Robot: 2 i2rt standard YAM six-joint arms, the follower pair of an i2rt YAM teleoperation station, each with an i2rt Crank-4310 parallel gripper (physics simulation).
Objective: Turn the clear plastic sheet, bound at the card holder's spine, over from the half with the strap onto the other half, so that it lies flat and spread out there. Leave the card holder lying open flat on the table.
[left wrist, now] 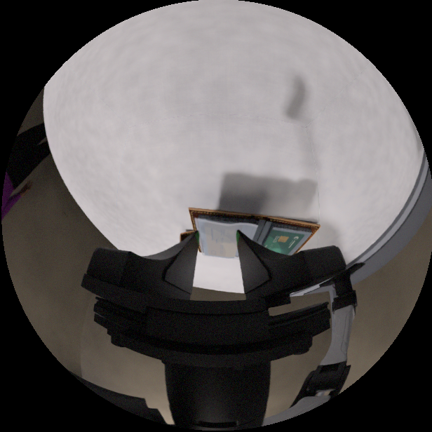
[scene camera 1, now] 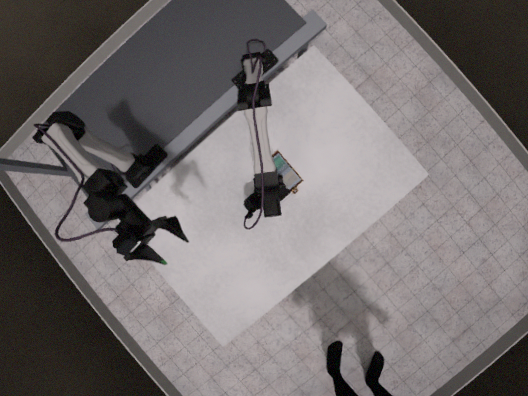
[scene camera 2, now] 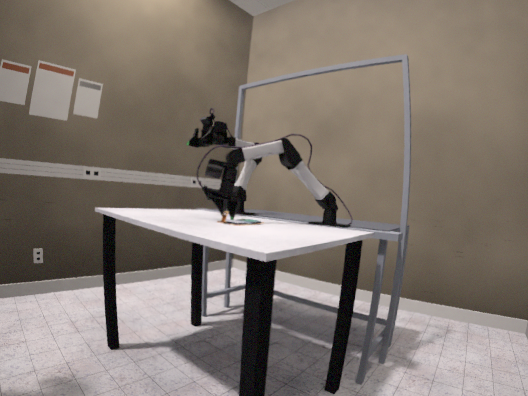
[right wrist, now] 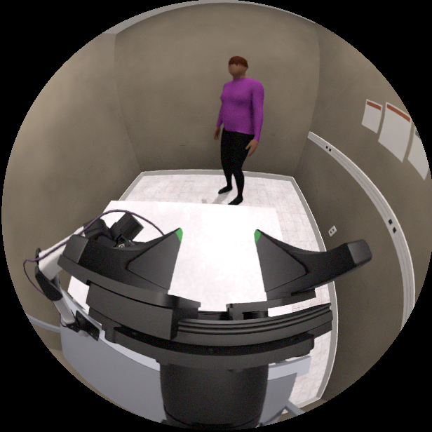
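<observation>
The card holder [scene camera 2: 247,221] [left wrist: 262,230] lies open flat on the table. In the left wrist view, its right half holds a green card [left wrist: 282,243]. The clear plastic sheet [scene camera 1: 293,176] [left wrist: 222,237] lies over the left half, beside the strap [scene camera 1: 295,190] [left wrist: 186,235], its far edge slightly wavy. My left gripper [scene camera 2: 228,218] [left wrist: 217,231] is partly open, its fingertips low over the sheet half; whether they touch the sheet is unclear. Its fingertips and part of the holder are hidden under the arm in scene camera 1. My right gripper [scene camera 1: 177,252] [right wrist: 218,230] is open, high above the table and away from the holder.
The white table [scene camera 1: 360,165] [scene camera 2: 300,237] bears the holder. A grey frame [scene camera 2: 406,150] rises behind the arm bases. A person [right wrist: 241,107] in a purple top stands beyond the table's far edge. The left arm reaches over the holder in scene camera 1.
</observation>
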